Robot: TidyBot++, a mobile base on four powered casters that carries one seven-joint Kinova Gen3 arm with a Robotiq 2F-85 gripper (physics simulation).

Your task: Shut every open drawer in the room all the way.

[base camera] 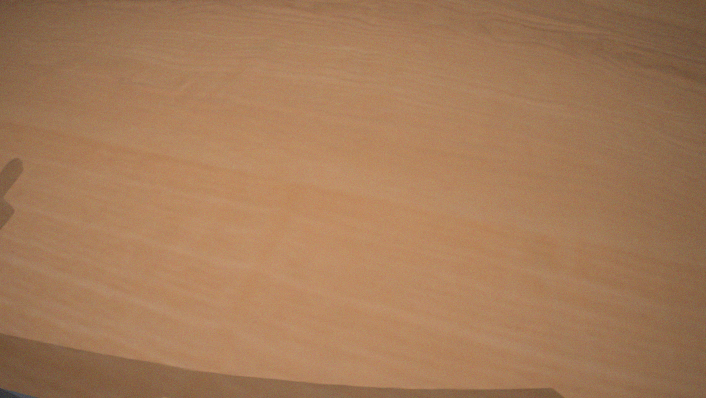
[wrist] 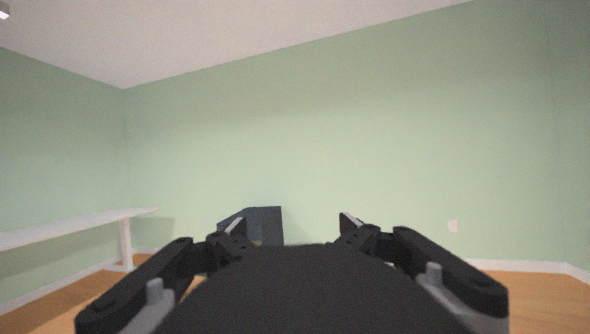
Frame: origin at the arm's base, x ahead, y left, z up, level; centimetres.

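Where they show: gripper, fingertip midpoint: (wrist: 293,225).
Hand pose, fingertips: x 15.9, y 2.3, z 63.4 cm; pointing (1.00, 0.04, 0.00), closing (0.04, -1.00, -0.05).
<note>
After its pixels a point has its place.
My gripper (wrist: 293,225) {z 63.5, x 15.9, y 2.3 cm} is open and empty at the bottom of the wrist view, its two fingers wide apart. A dark blue-grey boxy piece of furniture (wrist: 270,225) {z 15.8, x 154.9, y 29.5 cm} stands against the far green wall, seen small between the fingers, close to the left one. Its lower part is hidden behind the gripper, and I cannot tell whether it has a drawer or whether one is open. No open drawer can be made out in the base camera view or the wrist view.
A white table or bench (wrist: 75,225) {z 32.4, x 148.9, y 203.5 cm} with a white leg (wrist: 125,245) {z -8.2, x 197.0, y 211.3 cm} stands at the left in the wrist view. A white wall outlet (wrist: 452,225) {z 0.8, x 156.8, y -140.7 cm} is low on the green wall (wrist: 400,150) {z 75.5, x 165.9, y -103.4 cm}. Wooden floor (base camera: 350,200) {z -39.6, x 44.1, y 2.0 cm} (wrist: 545,300) {z -39.6, x 116.2, y -164.8 cm} with shadows at its left and lower edge fills the base camera view.
</note>
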